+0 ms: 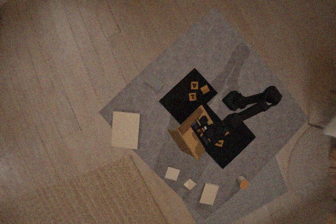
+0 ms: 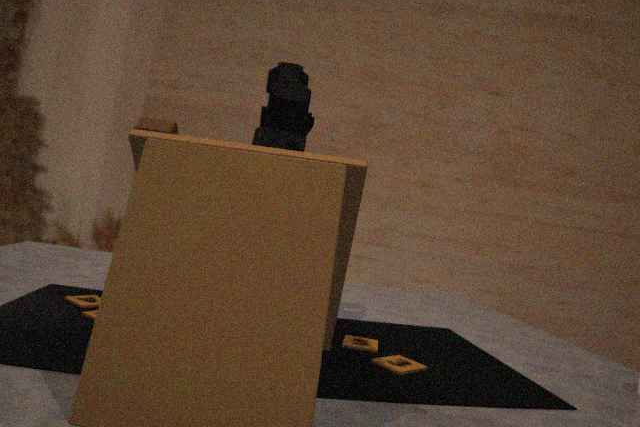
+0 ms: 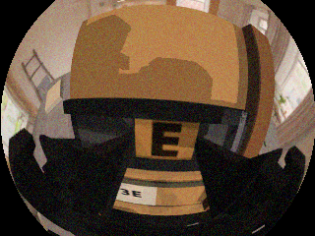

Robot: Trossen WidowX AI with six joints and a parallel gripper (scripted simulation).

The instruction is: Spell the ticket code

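Now: gripper tip 80 mm above the white ticket, 60 mm to the right of it and 60 mm past it. Also, from my gripper tip: black mat (160 mm below, 160 mm behind, 60 mm to the left); grey slab (480 mm to the right, 160 mm below, 70 mm behind); tan letter tile e (right at my gripper tip).
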